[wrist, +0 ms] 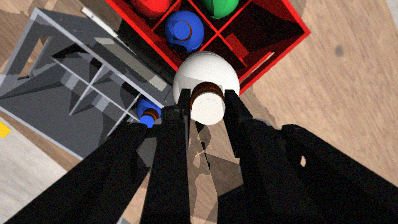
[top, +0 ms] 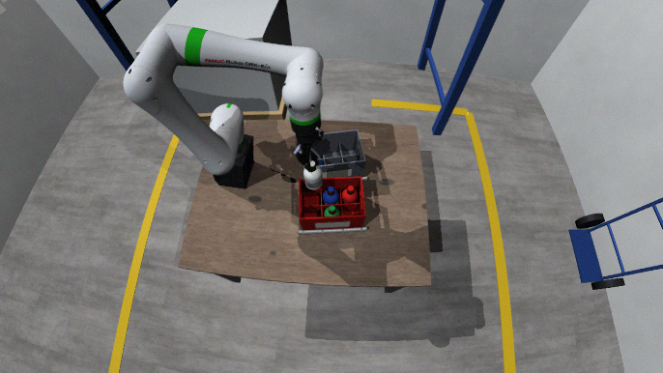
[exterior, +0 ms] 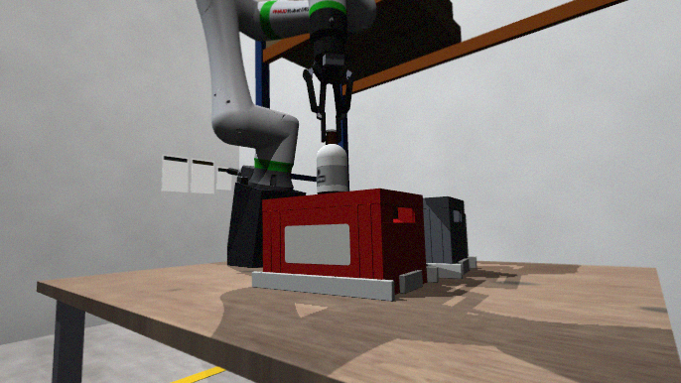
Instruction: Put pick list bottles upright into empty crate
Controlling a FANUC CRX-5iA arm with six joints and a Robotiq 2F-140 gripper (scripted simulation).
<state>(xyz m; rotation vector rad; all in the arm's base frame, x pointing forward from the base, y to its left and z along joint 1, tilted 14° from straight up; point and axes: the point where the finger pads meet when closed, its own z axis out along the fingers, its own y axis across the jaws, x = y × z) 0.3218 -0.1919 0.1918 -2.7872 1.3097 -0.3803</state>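
The white bottle is 80 mm below my hand. The rest, counted from my hand: red crate (60 mm ahead, 70 mm to the right, 270 mm below); then green bottle (60 mm ahead, 120 mm to the right, 260 mm below); then blue bottle (20 mm ahead, 130 mm to the left, 260 mm below).
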